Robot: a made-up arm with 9 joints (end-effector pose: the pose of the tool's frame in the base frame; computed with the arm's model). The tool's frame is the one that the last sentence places. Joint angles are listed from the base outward.
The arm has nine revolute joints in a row. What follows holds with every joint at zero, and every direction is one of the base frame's. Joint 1 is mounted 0.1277 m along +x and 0.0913 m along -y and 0.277 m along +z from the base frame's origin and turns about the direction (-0.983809, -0.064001, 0.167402), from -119.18 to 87.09 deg. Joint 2 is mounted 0.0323 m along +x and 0.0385 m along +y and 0.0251 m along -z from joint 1 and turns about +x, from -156.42 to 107.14 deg. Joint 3 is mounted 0.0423 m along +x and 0.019 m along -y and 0.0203 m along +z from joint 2 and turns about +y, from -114.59 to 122.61 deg. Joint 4 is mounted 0.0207 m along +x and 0.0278 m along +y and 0.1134 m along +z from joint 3 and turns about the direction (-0.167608, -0.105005, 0.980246), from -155.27 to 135.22 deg. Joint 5 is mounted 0.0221 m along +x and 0.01 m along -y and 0.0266 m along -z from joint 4 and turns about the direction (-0.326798, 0.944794, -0.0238), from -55.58 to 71.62 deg. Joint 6 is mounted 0.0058 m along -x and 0.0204 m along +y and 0.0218 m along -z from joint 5 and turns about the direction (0.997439, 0.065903, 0.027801), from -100.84 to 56.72 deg. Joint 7 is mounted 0.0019 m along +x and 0.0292 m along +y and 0.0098 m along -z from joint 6 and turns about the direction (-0.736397, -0.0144, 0.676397), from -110.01 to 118.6 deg. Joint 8 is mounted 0.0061 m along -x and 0.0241 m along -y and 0.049 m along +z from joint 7 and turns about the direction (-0.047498, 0.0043, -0.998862), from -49.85 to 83.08 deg. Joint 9 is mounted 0.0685 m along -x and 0.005 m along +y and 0.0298 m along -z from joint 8 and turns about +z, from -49.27 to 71.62 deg. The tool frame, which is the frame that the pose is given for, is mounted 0.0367 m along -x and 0.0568 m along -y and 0.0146 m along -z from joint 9; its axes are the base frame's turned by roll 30.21, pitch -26.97 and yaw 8.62 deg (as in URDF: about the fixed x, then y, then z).
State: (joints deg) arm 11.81 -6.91 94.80 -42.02 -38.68 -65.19 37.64 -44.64 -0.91
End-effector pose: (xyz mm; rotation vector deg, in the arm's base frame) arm 365.9 -24.6 246.2 -23.78 121.59 16.49
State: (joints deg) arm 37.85 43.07 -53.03 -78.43 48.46 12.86 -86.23 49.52 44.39
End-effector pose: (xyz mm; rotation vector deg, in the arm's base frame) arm 149.4 -41.3 427.6 110.19 -12.69 -138.50
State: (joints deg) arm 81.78 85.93 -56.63 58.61 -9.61 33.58 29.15 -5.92 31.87
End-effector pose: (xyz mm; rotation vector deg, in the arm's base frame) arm 219.6 -142.4 346.3 -7.50 -27.72 152.53
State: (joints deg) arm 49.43 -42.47 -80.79 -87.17 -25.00 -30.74 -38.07 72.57 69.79
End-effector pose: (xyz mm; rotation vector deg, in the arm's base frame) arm 160.9 20.9 172.9 36.57 -128.38 22.87
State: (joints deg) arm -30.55 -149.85 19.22 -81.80 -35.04 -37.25 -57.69 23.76 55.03
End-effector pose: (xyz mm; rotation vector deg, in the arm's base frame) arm 254.3 -86.9 208.7 -111.20 -87.55 33.40
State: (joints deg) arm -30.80 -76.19 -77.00 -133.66 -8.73 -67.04 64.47 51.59 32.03
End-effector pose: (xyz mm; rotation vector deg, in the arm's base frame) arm 126.8 68.3 331.4 -20.84 -13.23 -46.10
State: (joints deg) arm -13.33 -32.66 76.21 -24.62 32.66 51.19 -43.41 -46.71 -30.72
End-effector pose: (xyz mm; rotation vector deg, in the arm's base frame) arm 273.9 79.9 355.1 14.30 4.25 -111.45
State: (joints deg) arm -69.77 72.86 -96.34 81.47 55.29 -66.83 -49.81 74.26 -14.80
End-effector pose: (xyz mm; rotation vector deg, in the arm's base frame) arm 217.3 10.4 255.5 -33.60 -44.85 -152.40
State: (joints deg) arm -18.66 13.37 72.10 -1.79 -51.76 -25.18 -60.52 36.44 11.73
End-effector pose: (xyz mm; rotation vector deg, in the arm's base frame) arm 217.4 40.8 347.0 56.94 -3.11 -78.96
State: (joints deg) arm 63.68 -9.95 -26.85 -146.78 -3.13 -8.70 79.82 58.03 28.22
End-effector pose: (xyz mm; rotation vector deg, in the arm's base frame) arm 166.9 71.6 222.2 -42.94 -48.61 -60.43
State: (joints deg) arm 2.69 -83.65 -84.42 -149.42 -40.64 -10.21 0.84 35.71 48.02
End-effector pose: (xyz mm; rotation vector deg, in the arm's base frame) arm 174.0 45.7 209.7 20.34 -132.61 -24.11
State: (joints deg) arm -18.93 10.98 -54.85 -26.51 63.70 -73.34 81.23 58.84 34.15
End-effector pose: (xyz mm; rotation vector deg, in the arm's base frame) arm 112.8 -65.3 404.0 -44.05 23.75 58.33
